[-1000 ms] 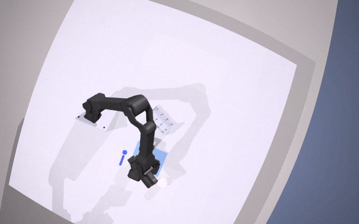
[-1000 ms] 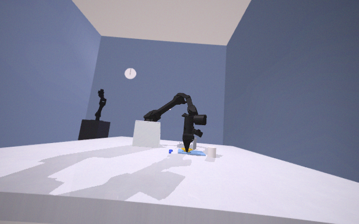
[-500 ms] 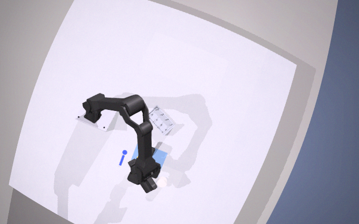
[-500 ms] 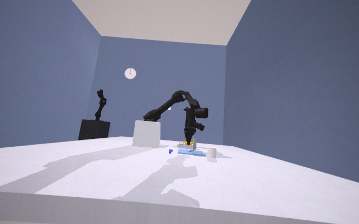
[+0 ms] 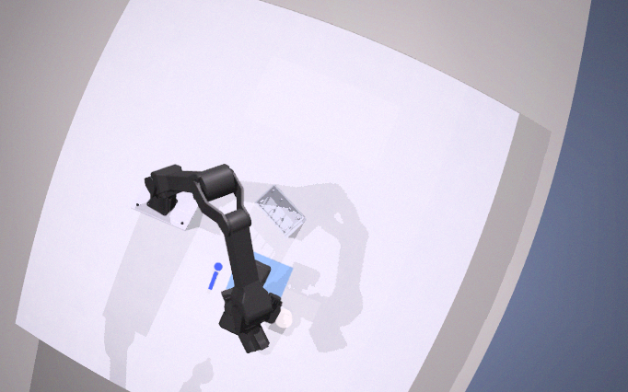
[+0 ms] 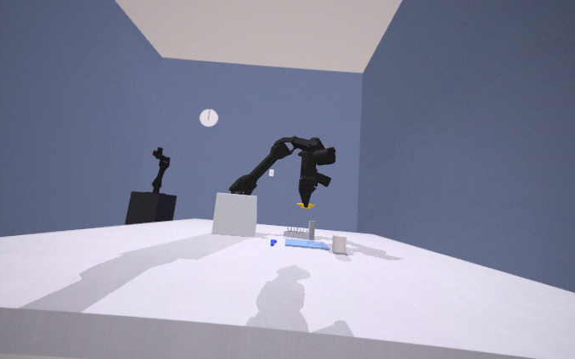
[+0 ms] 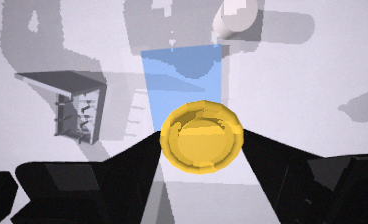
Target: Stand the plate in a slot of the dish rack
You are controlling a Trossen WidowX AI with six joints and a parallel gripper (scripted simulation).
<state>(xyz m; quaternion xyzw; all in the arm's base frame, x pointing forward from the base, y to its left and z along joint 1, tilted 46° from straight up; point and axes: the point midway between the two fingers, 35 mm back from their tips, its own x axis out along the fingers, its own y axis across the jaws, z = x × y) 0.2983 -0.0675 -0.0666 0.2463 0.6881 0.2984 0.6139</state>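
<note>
The grey dish rack is 2 cm behind my gripper tip, 21 cm to the left of it and 11 cm below it. The rest, counted from my gripper tip: yellow plate: 1 cm above; blue spoon: 10 cm behind, 3 cm to the right, 13 cm below; light blue mat: 1 cm ahead, 2 cm to the left, 13 cm below.
</note>
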